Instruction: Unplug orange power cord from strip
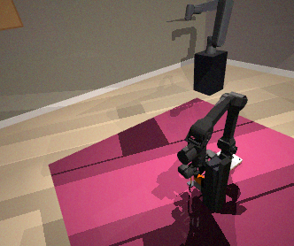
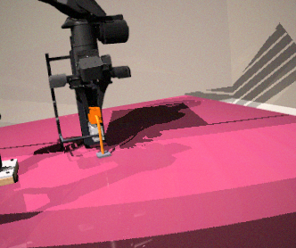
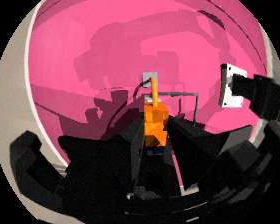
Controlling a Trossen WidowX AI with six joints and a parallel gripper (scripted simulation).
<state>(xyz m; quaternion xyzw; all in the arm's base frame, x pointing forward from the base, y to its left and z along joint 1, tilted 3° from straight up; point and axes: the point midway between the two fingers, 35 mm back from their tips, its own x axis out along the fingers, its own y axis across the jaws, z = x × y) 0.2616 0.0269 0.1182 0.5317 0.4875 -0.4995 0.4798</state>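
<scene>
The orange plug lies 3 cm to the left of my gripper tip. From my gripper tip the other things lie so: thin black frame (9 cm to the left, 8 cm behind, 3 cm above); black power strip (10 cm to the left, 3 cm above, 1 cm ahead).
</scene>
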